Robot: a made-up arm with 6 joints. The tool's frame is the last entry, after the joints.
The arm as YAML. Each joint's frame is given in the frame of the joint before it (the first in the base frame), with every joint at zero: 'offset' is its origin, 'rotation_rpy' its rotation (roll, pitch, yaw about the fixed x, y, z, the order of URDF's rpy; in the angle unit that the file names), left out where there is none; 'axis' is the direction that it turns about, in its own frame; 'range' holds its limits. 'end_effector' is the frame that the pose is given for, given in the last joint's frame.
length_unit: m
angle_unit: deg
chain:
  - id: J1
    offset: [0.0, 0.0, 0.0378]
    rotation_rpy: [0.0, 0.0, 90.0]
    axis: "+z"
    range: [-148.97, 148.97]
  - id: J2
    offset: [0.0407, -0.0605, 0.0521]
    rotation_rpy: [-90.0, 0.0, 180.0]
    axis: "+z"
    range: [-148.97, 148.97]
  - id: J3
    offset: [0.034, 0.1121, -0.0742]
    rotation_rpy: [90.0, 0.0, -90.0]
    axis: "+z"
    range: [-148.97, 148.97]
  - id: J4
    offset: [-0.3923, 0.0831, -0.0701]
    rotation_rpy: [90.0, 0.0, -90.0]
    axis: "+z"
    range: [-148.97, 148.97]
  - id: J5
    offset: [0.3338, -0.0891, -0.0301]
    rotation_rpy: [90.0, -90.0, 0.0]
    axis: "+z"
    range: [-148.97, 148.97]
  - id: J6
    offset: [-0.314, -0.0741, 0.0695]
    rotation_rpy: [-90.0, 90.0, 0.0]
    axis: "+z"
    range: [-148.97, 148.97]
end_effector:
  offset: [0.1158, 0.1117, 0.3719]
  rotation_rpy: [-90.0, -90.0, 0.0]
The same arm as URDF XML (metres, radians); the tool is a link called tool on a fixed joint. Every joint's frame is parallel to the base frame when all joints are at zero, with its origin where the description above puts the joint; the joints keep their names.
<robot name="arm">
  <joint name="tool_joint" type="fixed">
    <parent link="link6"/>
    <child link="tool"/>
    <origin xyz="0.3719 0.1158 0.1117"/>
  </joint>
  <joint name="J6" type="revolute">
    <parent link="link5"/>
    <child link="link6"/>
    <origin xyz="-0.0741 -0.0695 0.314"/>
    <axis xyz="1 0 0"/>
    <limit lower="-2.6" upper="2.6"/>
  </joint>
  <joint name="J5" type="revolute">
    <parent link="link4"/>
    <child link="link5"/>
    <origin xyz="-0.3338 -0.0891 0.0301"/>
    <axis xyz="0 -1 0"/>
    <limit lower="-2.6" upper="2.6"/>
  </joint>
  <joint name="J4" type="revolute">
    <parent link="link3"/>
    <child link="link4"/>
    <origin xyz="0.0831 -0.0701 -0.3923"/>
    <axis xyz="0 0 -1"/>
    <limit lower="-2.6" upper="2.6"/>
  </joint>
  <joint name="J3" type="revolute">
    <parent link="link2"/>
    <child link="link3"/>
    <origin xyz="-0.0742 -0.034 -0.1121"/>
    <axis xyz="0 1 0"/>
    <limit lower="-2.6" upper="2.6"/>
  </joint>
  <joint name="J2" type="revolute">
    <parent link="link1"/>
    <child link="link2"/>
    <origin xyz="0.0605 0.0407 0.0521"/>
    <axis xyz="1 0 0"/>
    <limit lower="-2.6" upper="2.6"/>
  </joint>
  <joint name="J1" type="revolute">
    <parent link="base_link"/>
    <child link="link1"/>
    <origin xyz="0 0 0.0378"/>
    <axis xyz="0 0 1"/>
    <limit lower="-2.6" upper="2.6"/>
  </joint>
  <link name="base_link"/>
  <link name="link1"/>
  <link name="link2"/>
  <link name="link3"/>
  <link name="link4"/>
  <link name="link5"/>
  <link name="link6"/>
  <link name="tool"/>
</robot>

